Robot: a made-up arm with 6 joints.
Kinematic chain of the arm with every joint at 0, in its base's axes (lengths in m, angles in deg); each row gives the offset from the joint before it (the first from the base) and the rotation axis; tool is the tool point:
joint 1: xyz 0 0 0.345 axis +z
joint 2: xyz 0.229 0 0 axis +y
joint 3: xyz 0 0 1.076 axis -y
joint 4: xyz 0 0 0.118 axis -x
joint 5: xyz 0.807 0 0 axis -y
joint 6: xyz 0.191 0 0 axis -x
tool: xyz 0 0 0
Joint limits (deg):
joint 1: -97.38..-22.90
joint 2: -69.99..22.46
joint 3: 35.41..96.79
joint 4: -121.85..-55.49
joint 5: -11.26..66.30
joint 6: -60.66..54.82
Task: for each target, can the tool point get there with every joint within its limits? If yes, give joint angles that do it. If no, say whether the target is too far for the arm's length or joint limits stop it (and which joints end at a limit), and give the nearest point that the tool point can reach.
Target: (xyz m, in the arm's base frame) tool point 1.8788 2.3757 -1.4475
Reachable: no: too far | nearest point 0.2603 1.7627 0.8066 | short by 2.842 m
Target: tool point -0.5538 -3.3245 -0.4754
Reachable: no: too far | nearest point -0.2544 -1.5273 1.5927 | short by 2.756 m
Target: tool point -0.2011 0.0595 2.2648
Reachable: yes | joints -47.27 -27.25 52.42 -104.35 35.47 -39.69
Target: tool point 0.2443 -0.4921 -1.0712
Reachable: no: joint limits stop it (at a limit: joint 1, joint 2, joint 3, joint 4, joint 5) | nearest point -1.6148 0.5257 0.7040 | short by 2.765 m
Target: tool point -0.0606 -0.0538 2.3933
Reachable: yes | joints -61.28 -2.06 91.03 -88.86 24.42 18.55
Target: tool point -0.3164 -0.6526 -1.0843
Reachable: no: joint limits stop it (at a limit: joint 1, joint 2, joint 3, joint 4, joint 5) | nearest point -1.6148 0.5257 0.7040 | short by 2.504 m
